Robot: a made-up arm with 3 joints. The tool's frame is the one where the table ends. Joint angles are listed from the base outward.
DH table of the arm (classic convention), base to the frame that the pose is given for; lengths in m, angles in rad. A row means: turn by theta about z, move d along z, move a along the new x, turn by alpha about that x. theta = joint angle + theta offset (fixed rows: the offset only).
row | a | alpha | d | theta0
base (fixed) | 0 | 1.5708 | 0.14 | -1.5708
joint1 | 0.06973 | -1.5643 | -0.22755 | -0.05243
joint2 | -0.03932 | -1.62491 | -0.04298 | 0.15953
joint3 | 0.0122 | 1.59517 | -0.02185 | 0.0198
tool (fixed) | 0 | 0 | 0.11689 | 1.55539
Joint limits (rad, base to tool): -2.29..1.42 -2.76..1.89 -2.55..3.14
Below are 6 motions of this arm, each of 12 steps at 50 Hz.
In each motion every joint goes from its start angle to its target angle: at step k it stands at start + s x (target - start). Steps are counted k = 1, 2, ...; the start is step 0. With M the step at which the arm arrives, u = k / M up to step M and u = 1 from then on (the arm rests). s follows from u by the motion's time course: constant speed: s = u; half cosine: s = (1 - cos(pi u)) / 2; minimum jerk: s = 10 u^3 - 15 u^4 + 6 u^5.
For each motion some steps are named. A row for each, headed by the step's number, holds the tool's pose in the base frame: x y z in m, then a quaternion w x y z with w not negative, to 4 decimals.
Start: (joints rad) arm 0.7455 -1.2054 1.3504
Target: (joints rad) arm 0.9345 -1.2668 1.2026
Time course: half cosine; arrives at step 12
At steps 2, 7, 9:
2: 0.1486 -0.0858 0.1741 0.8069 0.2924 -0.4274 -0.2841
7: 0.1495 -0.0727 0.1876 0.8221 0.2126 -0.4443 -0.2856
9: 0.1500 -0.0669 0.1921 0.8259 0.1807 -0.4510 -0.2861

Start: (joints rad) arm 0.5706 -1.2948 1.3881
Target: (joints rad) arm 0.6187 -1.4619 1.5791
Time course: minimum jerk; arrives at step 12
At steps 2, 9, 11, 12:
2: 0.1467 -0.0874 0.1485 0.7436 0.3782 -0.4394 -0.3332
9: 0.1465 -0.0863 0.1289 0.6813 0.4061 -0.5216 -0.3144
11: 0.1468 -0.0863 0.1267 0.6740 0.4088 -0.5309 -0.3112
12: 0.1468 -0.0863 0.1266 0.6736 0.4089 -0.5313 -0.3110

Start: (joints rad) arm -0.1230 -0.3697 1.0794
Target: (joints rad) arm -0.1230 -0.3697 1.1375
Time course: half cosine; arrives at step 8
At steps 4, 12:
4: 0.1906 -0.1324 0.1136 0.7872 0.6046 -0.0320 -0.1175
12: 0.1902 -0.1328 0.1102 0.7783 0.6160 -0.0333 -0.1171

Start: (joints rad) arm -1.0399 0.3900 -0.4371
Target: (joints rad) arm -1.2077 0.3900 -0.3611
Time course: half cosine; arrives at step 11
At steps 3, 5, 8, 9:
3: 0.1726 -0.0702 0.1558 0.9033 0.3339 -0.1792 0.2009
5: 0.1737 -0.0721 0.1513 0.8925 0.3620 -0.1814 0.1986
8: 0.1756 -0.0746 0.1440 0.8740 0.4049 -0.1846 0.1950
9: 0.1760 -0.0751 0.1423 0.8694 0.4148 -0.1854 0.1942

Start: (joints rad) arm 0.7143 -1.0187 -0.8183
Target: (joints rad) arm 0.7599 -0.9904 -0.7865
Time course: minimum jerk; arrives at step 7
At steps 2, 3, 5, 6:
2: 0.3004 0.0463 0.1663 0.6830 -0.6034 0.0346 -0.4102
3: 0.2993 0.0469 0.1662 0.6829 -0.6053 0.0309 -0.4077
5: 0.2971 0.0482 0.1660 0.6828 -0.6095 0.0230 -0.4021
6: 0.2965 0.0485 0.1660 0.6828 -0.6106 0.0210 -0.4007

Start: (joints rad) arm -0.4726 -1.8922 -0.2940
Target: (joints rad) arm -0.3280 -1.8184 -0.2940
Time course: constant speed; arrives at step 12
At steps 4, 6, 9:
4: 0.2882 -0.0871 0.1787 0.6492 0.0785 0.2836 -0.7014
6: 0.2881 -0.0855 0.1811 0.6547 0.0710 0.2737 -0.7010
9: 0.2879 -0.0829 0.1847 0.6628 0.0596 0.2590 -0.7000

